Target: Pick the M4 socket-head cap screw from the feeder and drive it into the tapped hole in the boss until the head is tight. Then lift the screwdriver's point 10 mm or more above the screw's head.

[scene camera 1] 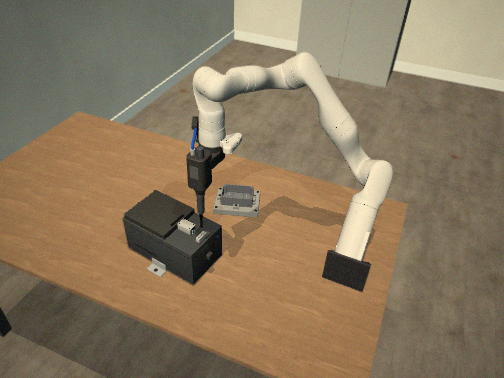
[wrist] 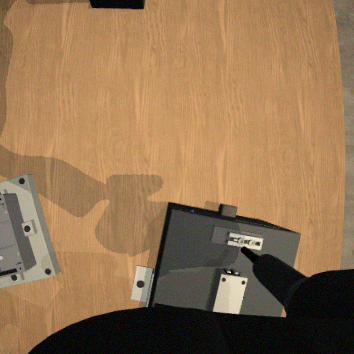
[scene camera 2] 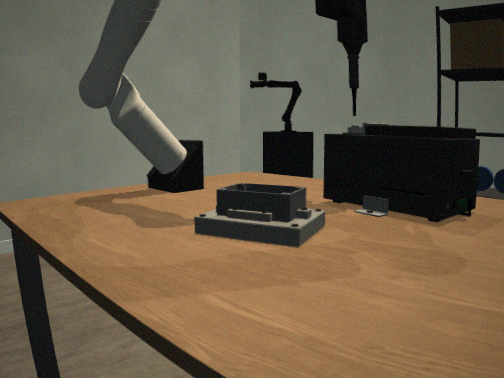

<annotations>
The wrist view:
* black feeder: 188, 261
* pale pickup block: 218, 235
</annotations>
